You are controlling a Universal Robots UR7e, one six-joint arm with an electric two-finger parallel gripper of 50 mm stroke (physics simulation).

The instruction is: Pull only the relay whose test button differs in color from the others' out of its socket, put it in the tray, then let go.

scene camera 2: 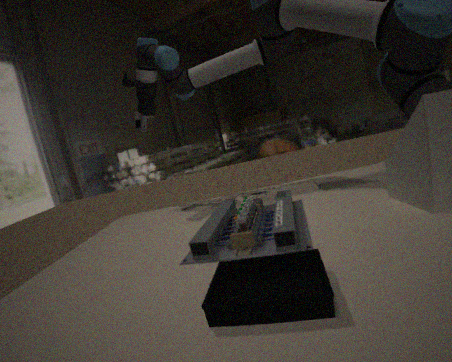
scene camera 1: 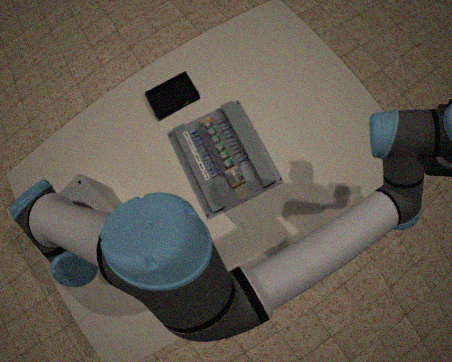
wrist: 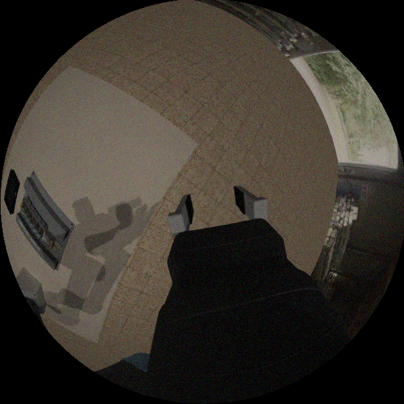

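A row of relays stands in sockets on the grey panel. The relay with the orange button is at the row's end nearest the tray; several others have green buttons. The black tray lies beside that end of the panel; a small faint orange mark shows on it in scene camera 1. My gripper is open and empty, high up and well off to the side of the panel, over the floor in the wrist view. It does not show in scene camera 1.
Grey cable ducts run along both sides of the relay row, with blue wires between. A tan block sits at the row's end. A grey pedestal stands at the table's side. The arm's shadow falls on the table beside the panel.
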